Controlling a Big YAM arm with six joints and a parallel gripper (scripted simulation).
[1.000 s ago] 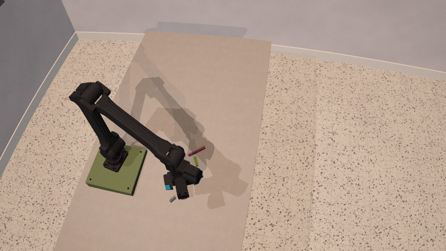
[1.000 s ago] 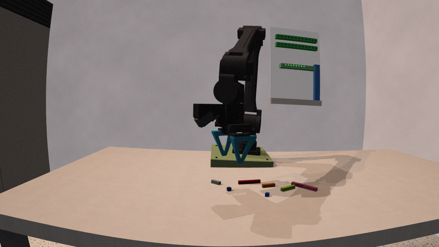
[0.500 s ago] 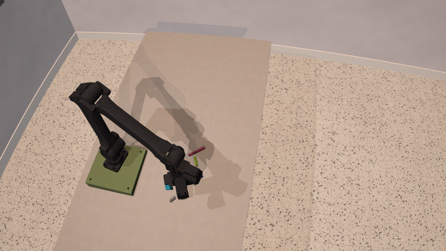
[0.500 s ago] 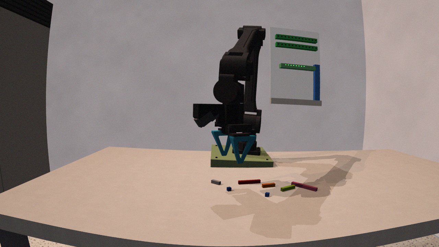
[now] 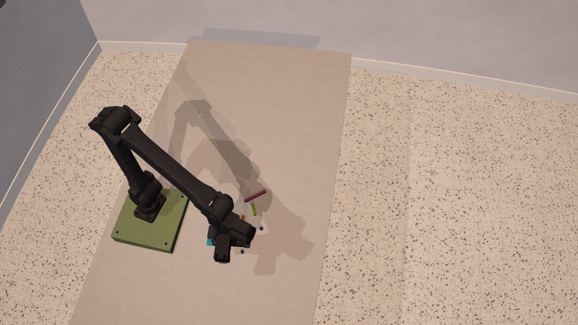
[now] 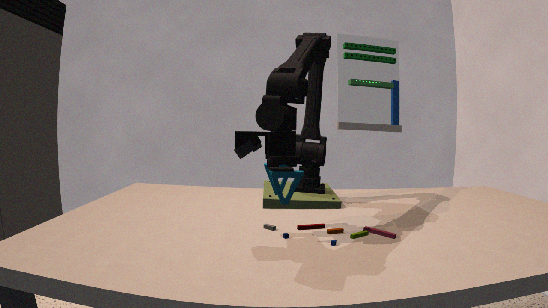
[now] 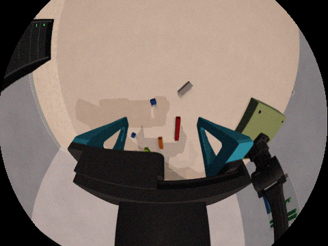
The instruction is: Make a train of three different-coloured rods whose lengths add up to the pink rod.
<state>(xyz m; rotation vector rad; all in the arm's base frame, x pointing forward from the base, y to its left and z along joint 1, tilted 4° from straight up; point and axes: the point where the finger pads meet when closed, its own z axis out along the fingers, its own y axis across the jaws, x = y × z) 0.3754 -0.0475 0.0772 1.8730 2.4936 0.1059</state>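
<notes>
The grey rod is 4 cm behind my hand, 3 cm to the right of it and 9 cm below it. Round my hand: red rod (6 cm behind, 7 cm to the left, 9 cm below); lime rod (1 cm behind, 19 cm to the left, 9 cm below); orange rod (3 cm behind, 13 cm to the left, 9 cm below).
</notes>
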